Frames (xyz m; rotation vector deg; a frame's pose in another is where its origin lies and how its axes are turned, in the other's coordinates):
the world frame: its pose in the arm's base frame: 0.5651 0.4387 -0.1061 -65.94 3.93 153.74
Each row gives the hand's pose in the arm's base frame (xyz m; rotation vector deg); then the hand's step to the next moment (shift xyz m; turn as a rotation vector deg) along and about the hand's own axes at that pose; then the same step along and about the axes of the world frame.
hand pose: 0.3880 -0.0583 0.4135 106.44 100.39 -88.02
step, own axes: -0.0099 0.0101 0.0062 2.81 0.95 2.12
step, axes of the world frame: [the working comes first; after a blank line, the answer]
step, axes of the arm's base frame: 0.0069 -0.0138 -0.0007 -0.99 0.04 -3.51

-0.0067 0.0119 -0.0072 3.20 0.33 -1.72
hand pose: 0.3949 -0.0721 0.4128 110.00 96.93 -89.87
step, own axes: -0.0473 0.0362 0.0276 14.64 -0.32 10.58
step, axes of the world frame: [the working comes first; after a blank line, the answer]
step, axes of the arm's base frame: 0.0208 -0.0621 0.0049 -9.03 2.40 -15.46

-0.0288 0.0557 -0.0194 17.62 0.32 -3.98
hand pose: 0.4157 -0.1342 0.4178 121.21 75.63 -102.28
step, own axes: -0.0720 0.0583 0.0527 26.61 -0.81 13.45
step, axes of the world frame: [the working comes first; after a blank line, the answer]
step, axes of the arm's base frame: -0.0001 -0.1052 0.0170 -12.11 7.70 -26.15

-0.0315 0.1018 -0.0017 28.35 -3.70 -8.50
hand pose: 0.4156 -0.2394 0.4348 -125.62 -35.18 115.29
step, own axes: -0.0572 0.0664 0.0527 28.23 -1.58 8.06
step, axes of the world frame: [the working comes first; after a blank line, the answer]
step, axes of the arm's base frame: -0.0390 -0.0913 0.0244 -6.96 10.02 -26.75

-0.0082 0.0965 0.0328 25.77 -7.07 -12.27
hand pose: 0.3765 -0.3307 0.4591 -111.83 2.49 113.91
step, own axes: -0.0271 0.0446 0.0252 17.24 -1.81 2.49
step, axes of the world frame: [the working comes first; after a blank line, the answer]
step, axes of the arm's base frame: -0.0366 -0.0413 0.0177 -1.68 6.27 -16.27

0.0042 0.0475 0.0330 13.99 -5.03 -9.25
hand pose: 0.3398 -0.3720 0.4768 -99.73 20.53 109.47
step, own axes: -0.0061 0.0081 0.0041 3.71 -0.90 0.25
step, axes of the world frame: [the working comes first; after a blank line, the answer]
step, axes of the arm's base frame: -0.0076 -0.0058 0.0053 0.15 1.62 -3.46

0.0002 0.0071 0.0083 2.69 -1.46 -2.30
